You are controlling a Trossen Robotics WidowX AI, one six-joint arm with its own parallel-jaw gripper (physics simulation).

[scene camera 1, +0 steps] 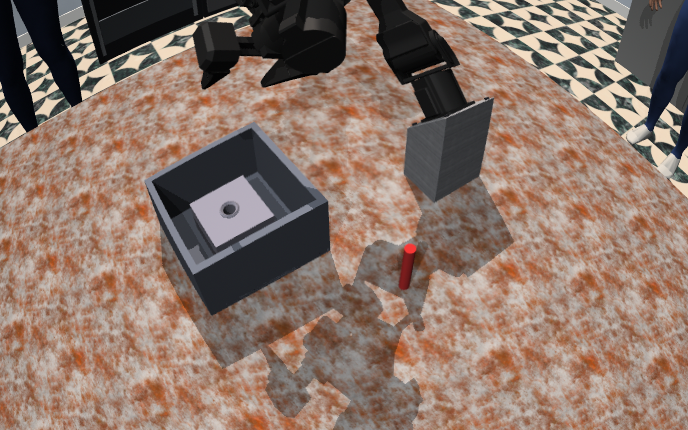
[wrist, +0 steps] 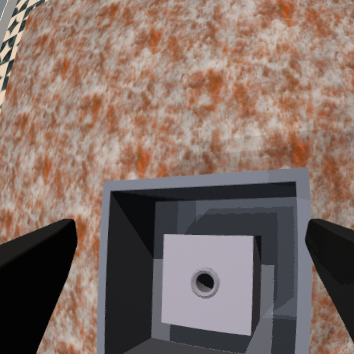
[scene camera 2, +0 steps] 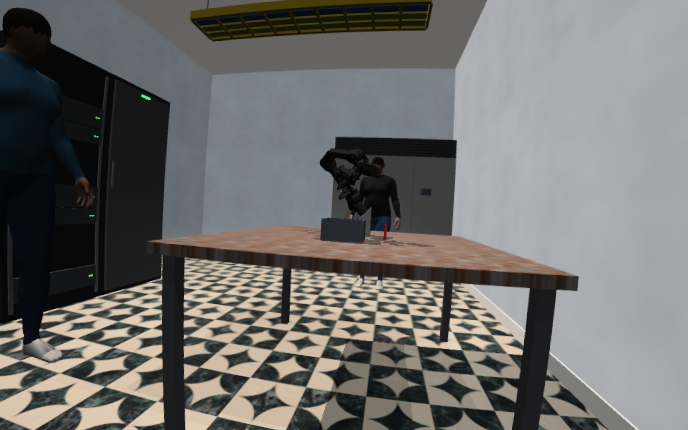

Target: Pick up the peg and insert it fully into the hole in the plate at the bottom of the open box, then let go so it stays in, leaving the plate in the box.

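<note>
The red peg stands upright on the table, to the right of the open box. The dark grey box holds a pale square plate at its bottom. The plate's round hole is unfilled. My gripper is wide open with nothing between its fingers. It hangs above the table behind the box in scene camera 1, well away from the peg. The peg does not show in the wrist view.
The grey base block of my arm stands on the table, behind the peg in scene camera 1. The box's raised walls surround the plate. Shadows of the arm fall around the peg. People stand beyond the table.
</note>
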